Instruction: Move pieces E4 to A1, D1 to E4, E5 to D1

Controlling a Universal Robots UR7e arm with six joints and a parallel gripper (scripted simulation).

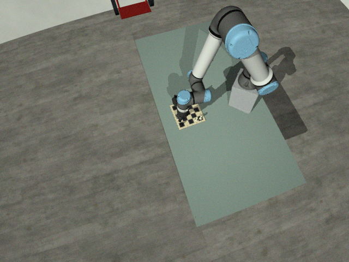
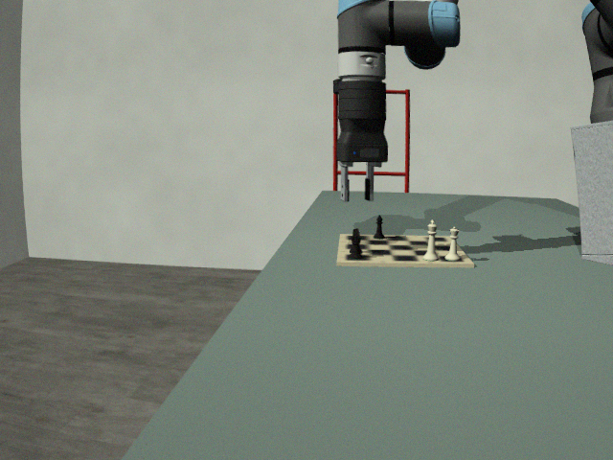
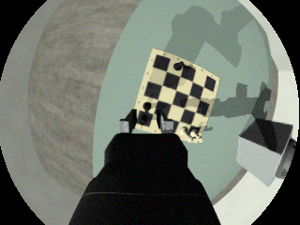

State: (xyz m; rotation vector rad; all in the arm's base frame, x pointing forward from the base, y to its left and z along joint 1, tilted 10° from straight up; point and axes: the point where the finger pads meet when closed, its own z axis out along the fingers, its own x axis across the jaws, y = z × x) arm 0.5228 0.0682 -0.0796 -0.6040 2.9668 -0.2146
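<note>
Right now the dark piece is 3 cm to the left of my hand and 9 cm below it. From my hand the other things lie so: white king: 12 cm behind, 2 cm to the left, 7 cm below; then white queen: 16 cm behind, 2 cm to the left, 8 cm below; then chessboard: 7 cm behind, 5 cm to the right, 11 cm below.
</note>
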